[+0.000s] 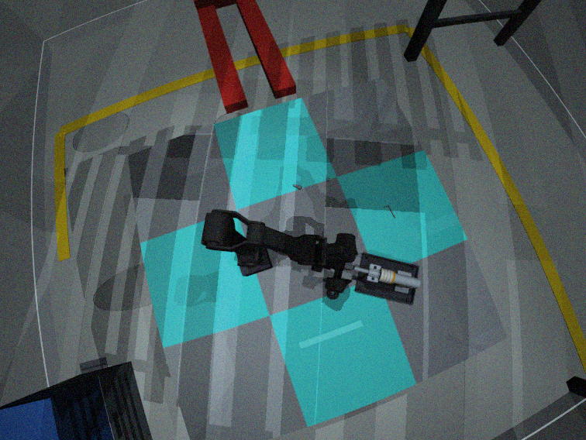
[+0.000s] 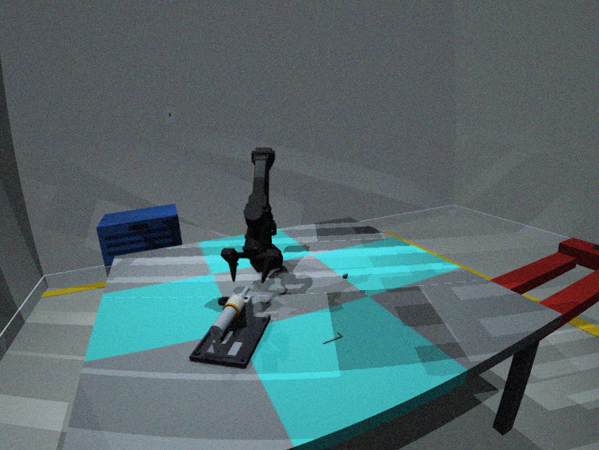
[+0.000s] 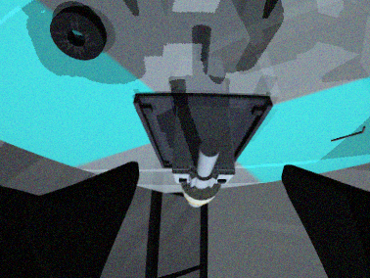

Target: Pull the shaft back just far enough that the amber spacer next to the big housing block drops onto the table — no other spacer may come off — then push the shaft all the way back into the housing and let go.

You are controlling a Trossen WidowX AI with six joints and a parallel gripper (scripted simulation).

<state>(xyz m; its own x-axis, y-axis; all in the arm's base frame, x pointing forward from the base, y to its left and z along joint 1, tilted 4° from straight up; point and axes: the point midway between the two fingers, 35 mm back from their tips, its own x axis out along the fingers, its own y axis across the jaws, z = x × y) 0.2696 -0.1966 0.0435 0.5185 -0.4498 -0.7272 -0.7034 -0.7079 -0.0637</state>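
The thin grey shaft lies 6 cm to the right of my gripper tip, 6 cm ahead of it and 2 cm below it. Round my gripper tip: amber spacer 10 cm to the right, 10 cm ahead, 2 cm below; hex key 27 cm ahead, 11 cm to the left, 10 cm below; dark ring 10 cm behind, 9 cm below, 5 cm to the right.
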